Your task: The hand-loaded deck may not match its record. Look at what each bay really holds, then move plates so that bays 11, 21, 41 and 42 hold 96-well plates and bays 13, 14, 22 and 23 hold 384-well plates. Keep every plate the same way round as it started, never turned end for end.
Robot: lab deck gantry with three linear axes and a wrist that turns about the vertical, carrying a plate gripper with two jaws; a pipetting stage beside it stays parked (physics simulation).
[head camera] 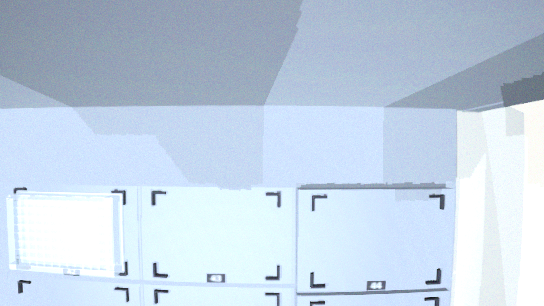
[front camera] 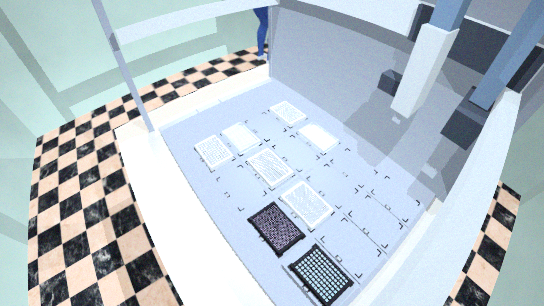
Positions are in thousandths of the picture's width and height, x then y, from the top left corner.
my gripper: front camera 797,538; not seen in the head camera view (out of frame)
white plate: head camera 144,763; front camera 578,440
